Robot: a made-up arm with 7 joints. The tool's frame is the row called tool.
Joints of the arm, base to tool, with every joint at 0 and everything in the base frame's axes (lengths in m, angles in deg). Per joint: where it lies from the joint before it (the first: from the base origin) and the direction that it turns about. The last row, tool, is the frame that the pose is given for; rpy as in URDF.
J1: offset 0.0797 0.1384 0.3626 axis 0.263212 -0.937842 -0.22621
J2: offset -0.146 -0.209 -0.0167 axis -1 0 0
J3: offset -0.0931 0.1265 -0.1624 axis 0 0 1
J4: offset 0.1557 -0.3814 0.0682 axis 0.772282 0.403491 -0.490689
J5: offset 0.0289 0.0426 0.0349 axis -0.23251 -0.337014 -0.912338
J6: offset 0.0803 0.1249 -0.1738 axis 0 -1 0
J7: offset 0.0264 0.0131 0.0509 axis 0 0 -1
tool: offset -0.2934 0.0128 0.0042 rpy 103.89 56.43 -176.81
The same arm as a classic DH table. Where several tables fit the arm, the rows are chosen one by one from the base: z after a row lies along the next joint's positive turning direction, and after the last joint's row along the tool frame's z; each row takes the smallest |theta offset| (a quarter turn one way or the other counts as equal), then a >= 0, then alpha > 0; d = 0 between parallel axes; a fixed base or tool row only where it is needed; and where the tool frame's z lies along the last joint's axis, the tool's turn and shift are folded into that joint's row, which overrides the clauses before.
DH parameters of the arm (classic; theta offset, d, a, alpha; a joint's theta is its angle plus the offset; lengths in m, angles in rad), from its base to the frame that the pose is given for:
base (fixed): 0.2736 0.3367 0.1141 1.799
J1: -1.5074 0.1 -0.0328 1.8371
J2: -1.3341 0.2956 0.1265 1.5708
J3: 0.4815 -0.1159 -0.4101 2.0837
J4: -0.1939 -0.0144 0.0138 1.4383
J5: -1.0701 0.101 -0.1207 1.2271
J6: 0.2495 -0.1912 -0.0264 -1.5708
J7: 0.1475 -0.051 0.2921 -1.4377
tool (fixed): -0.9985 -0.0307 0 0

